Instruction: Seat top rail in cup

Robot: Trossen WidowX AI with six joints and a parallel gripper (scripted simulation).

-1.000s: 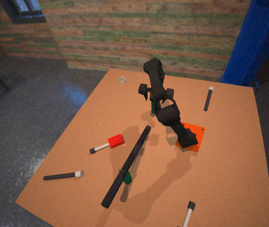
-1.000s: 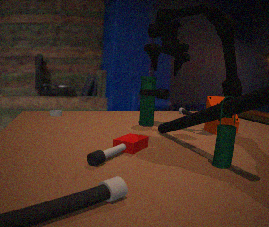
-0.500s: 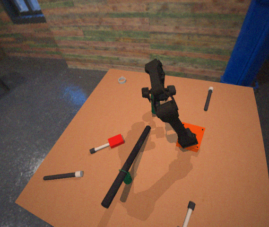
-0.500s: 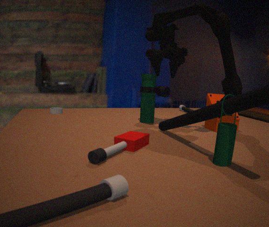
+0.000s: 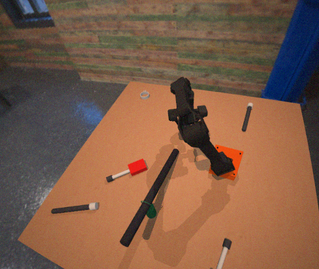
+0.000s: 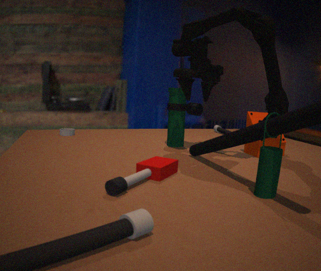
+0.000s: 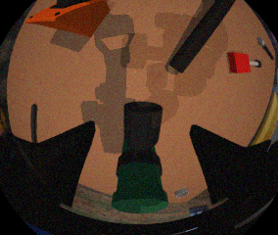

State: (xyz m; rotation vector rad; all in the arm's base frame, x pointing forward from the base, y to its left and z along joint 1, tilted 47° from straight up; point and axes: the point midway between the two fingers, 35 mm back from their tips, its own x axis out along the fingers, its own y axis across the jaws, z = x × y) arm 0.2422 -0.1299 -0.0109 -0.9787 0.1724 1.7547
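Now: the black rail-end cup 3 cm below my gripper tip, 2 cm to the right of it and 1 cm ahead of it. The rest, counted from my gripper tip: small green post (44 cm to the left, 6 cm below, 1 cm behind).
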